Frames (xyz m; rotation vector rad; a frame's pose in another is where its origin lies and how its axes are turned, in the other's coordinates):
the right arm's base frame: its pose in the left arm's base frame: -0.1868 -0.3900 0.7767 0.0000 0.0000 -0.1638
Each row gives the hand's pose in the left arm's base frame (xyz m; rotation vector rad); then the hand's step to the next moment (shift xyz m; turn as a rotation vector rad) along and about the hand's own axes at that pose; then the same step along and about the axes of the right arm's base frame.
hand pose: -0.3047 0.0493 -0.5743 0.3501 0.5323 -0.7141
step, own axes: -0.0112 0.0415 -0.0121 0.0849 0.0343 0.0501
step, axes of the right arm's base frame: 0.0108 0.0433 0.0017 0.1005 -0.0280 -0.0035
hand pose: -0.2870 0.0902 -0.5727 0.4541 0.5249 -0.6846
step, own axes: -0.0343 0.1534 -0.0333 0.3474 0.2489 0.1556
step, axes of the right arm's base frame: 0.0496 0.1502 0.0280 0.4539 -0.0042 -0.0290
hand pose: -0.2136 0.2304 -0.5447 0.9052 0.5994 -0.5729
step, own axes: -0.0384 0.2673 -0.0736 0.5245 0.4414 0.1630
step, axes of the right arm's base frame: 0.1027 0.2219 0.1362 0.6975 0.0903 -0.0427
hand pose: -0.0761 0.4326 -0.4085 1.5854 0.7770 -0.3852
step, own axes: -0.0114 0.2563 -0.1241 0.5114 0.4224 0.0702
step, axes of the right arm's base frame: 0.1203 0.1369 0.2191 0.6444 0.1691 -0.0318
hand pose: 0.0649 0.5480 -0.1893 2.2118 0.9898 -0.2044
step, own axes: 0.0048 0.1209 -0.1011 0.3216 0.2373 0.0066
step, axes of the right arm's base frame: 0.0724 0.0245 0.1379 0.3745 0.1395 -0.0071
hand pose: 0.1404 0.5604 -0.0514 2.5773 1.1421 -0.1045
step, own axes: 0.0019 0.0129 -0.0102 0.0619 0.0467 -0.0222
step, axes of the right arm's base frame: 0.0106 -0.0018 0.0126 0.0703 0.0335 0.0211
